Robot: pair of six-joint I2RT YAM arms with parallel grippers.
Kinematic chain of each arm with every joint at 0, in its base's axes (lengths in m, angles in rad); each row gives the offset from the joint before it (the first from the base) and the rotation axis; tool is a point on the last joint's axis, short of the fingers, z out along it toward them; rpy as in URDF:
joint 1: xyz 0 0 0.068 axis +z
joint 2: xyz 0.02 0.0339 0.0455 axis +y
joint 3: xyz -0.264 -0.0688 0 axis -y
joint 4: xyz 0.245 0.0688 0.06 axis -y
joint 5: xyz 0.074 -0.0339 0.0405 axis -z
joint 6: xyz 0.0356 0 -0.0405 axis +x
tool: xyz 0 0 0 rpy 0 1.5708 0
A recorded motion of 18 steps. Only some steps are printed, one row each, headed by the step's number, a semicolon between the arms.
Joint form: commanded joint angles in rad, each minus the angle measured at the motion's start. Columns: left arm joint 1, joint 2, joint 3, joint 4, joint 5, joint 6; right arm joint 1, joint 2, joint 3, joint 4, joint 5, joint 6.
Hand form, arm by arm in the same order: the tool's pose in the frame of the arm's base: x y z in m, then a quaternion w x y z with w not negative. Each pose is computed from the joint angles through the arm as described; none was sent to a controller.
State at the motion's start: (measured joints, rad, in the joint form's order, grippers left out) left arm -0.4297 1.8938 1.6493 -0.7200 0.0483 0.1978; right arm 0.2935 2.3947 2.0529 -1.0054 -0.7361 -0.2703
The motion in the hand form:
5: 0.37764 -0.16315 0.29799 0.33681 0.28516 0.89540 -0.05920; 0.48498 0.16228 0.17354 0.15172 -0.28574 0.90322 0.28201
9: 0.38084 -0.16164 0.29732 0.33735 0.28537 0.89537 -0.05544; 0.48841 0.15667 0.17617 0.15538 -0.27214 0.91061 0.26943
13: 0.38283 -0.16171 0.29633 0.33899 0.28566 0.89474 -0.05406; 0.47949 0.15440 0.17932 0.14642 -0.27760 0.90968 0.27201
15: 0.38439 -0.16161 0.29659 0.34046 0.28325 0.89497 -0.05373; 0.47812 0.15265 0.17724 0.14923 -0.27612 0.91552 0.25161
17: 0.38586 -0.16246 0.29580 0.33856 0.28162 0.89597 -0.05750; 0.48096 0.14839 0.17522 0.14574 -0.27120 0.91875 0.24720
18: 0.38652 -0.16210 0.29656 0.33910 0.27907 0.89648 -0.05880; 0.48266 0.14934 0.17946 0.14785 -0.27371 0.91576 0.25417
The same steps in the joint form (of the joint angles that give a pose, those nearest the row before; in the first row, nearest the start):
5: 0.0263 -0.0577 0.0012 0.0313 0.0024 -0.0030; -0.0082 0.0642 0.1329 0.0420 0.1653 0.0417
9: 0.0324 -0.0485 0.0104 0.0313 -0.0007 0.0047; -0.0190 0.0673 0.1499 0.0359 0.1930 0.0601
13: 0.0340 -0.0423 0.0135 0.0374 -0.0022 0.0077; -0.0190 0.0276 0.0933 0.0297 0.1854 0.0433
15: 0.0355 -0.0377 0.0196 0.0389 -0.0038 0.0047; -0.0190 0.0152 0.0655 0.0481 0.2282 0.0433
17: 0.0355 -0.0301 0.0273 0.0359 0.0024 -0.0014; -0.0282 0.0289 0.0838 0.0329 0.2360 0.0417
18: 0.0370 -0.0285 0.0319 0.0344 0.0039 -0.0060; -0.0282 0.0366 0.1128 0.0161 0.2208 0.0387

